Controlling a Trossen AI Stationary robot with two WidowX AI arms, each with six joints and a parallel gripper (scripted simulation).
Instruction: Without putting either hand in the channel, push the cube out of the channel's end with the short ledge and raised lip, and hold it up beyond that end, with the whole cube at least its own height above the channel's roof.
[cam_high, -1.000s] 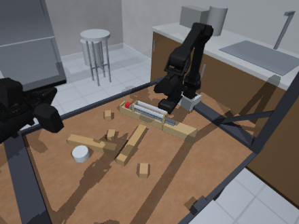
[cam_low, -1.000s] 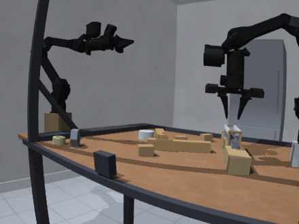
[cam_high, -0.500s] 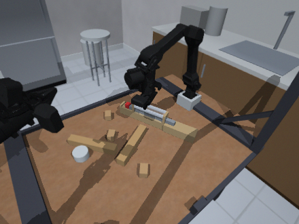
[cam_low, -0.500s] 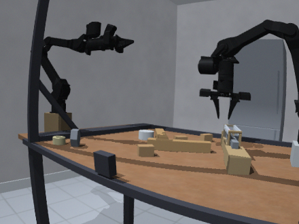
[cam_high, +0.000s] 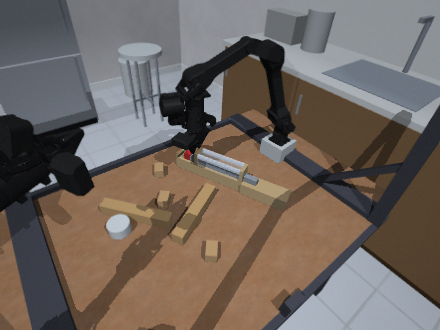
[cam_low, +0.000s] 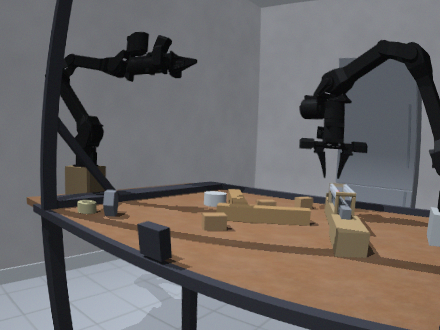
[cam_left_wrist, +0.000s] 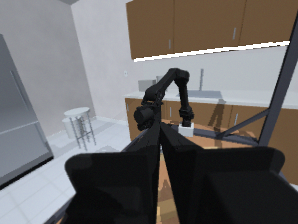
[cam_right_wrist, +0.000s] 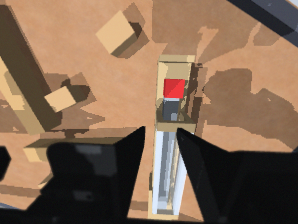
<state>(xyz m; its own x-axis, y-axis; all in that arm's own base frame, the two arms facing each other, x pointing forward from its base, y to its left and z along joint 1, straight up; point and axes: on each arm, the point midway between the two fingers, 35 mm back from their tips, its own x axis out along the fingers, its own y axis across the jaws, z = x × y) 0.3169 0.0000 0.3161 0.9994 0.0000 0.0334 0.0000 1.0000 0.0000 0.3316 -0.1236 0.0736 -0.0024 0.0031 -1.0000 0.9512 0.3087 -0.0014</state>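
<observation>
Right now my right hand is 80 mm above the red cube, 40 mm short of it and 10 mm to the left of it. Also, from my right hand: white cylinder 330 mm to the left, 120 mm below; then tan channel 90 mm behind, 80 mm below, 40 mm to the right; then grey block 470 mm to the left, 310 mm behind, 110 mm below.
</observation>
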